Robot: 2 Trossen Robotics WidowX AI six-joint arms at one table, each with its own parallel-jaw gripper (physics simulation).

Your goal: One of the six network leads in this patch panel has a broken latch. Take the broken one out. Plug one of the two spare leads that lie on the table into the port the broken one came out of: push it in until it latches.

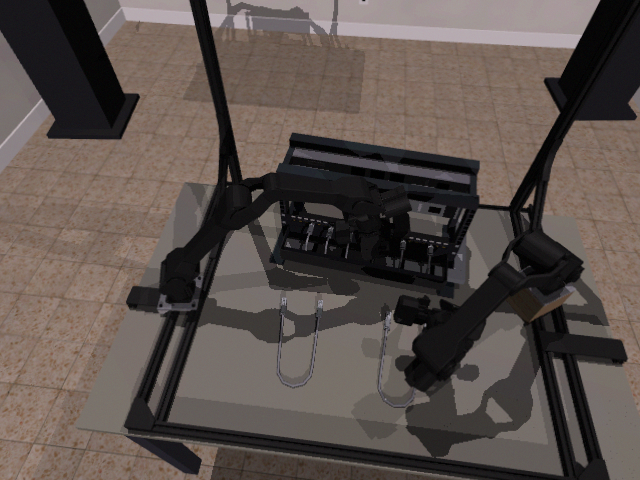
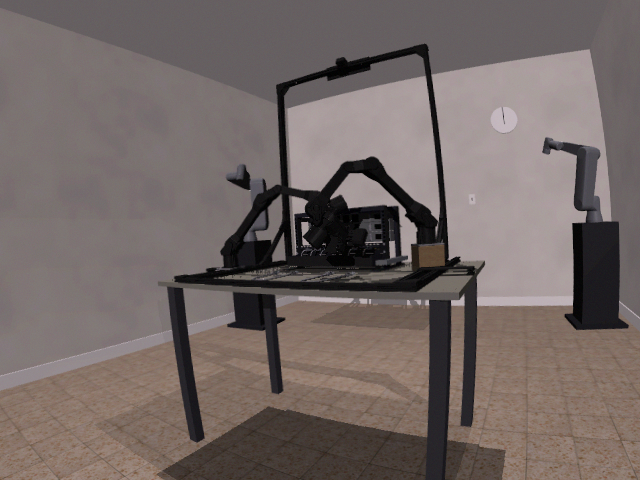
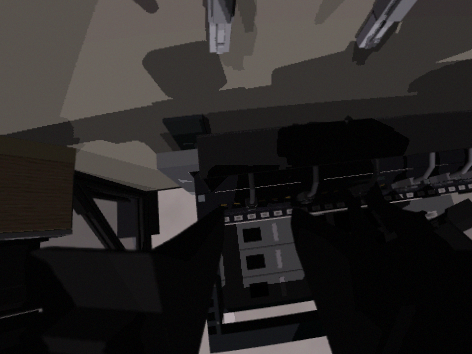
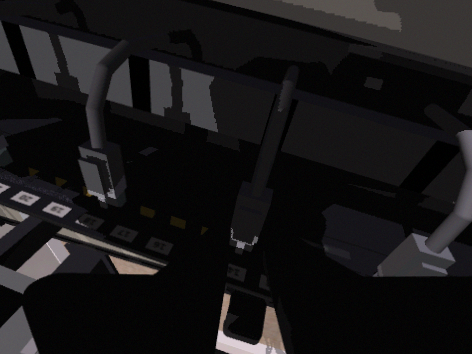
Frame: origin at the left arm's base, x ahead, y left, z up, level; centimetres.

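Seen in the pictures: left gripper, fingertip midpoint: [image 1: 432, 298] [image 2: 351, 245] [image 3: 257, 216]; right gripper, fingertip midpoint: [image 3: 352, 187] [image 4: 244, 225]; left arm's base at its link origin: [image 2: 427, 243] [image 3: 8, 241]; right arm's base at its link origin: [image 1: 180, 291] [image 2: 230, 267].
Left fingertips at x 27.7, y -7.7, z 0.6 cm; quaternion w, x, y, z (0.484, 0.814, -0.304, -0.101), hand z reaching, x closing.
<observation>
Pixels of each thing's top centre, then the offset from my left fingertips to it. "*": a spot on its surface instead.
- lead's grey plug at its top centre: [image 4: 241, 242] dx +1.7, dy -22.3, dz -1.3 cm
- seated plug at a spot on its surface: [image 4: 102, 172] * dx -2.9, dy -17.1, dz -1.7 cm
The patch panel sits low in the black rack [image 1: 310, 140]. White leads are plugged in along it, two at its left [image 1: 310, 229] [image 1: 329, 233] and two at its right [image 1: 402, 249] [image 1: 430, 251]. My right gripper [image 4: 244, 225] is over the panel, its fingers closed around a lead's grey plug [image 4: 251, 212] beside the number 14 label. Another seated plug [image 4: 102, 172] is left of it. I cannot tell a broken latch. Two U-shaped spare leads [image 1: 283, 307] [image 1: 387, 322] lie on the table. My left gripper [image 3: 257, 216] is open and empty, facing the panel's right end from in front.
A wooden block [image 1: 536, 305] [image 2: 431, 256] [image 3: 35, 185] stands at the table's right. Black frame bars run along the table edges, with uprights beside the rack. The left arm hangs over the right spare lead and hides one end. A grey plug [image 4: 420, 255] is near the right gripper's right finger.
</observation>
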